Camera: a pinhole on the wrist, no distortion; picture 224 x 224 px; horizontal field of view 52.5 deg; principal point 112.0 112.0 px. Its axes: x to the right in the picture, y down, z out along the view. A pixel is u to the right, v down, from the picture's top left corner.
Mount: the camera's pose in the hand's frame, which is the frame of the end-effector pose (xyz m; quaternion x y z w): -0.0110 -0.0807 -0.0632 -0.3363 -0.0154 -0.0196 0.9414
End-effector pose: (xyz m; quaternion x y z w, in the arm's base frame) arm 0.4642 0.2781 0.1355 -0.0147 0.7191 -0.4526 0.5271
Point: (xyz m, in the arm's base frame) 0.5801 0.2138 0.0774
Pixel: 150.0 94.5
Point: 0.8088 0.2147 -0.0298
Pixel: 121.5 113.6
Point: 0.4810 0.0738 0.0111
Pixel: outside the picture
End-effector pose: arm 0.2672 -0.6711 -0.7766 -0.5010 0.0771 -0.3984 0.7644
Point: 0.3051 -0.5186 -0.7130
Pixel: 67.6 25.5
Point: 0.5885 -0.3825 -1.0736
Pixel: 89.2 207.2
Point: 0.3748 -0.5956 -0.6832
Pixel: 180.6 30.0
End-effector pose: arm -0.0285 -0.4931 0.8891 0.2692 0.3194 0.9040 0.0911
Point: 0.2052 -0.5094 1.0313
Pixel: 27.9 86.3
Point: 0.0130 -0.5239 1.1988
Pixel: 170.2 148.7
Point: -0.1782 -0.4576 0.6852
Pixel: behind the camera
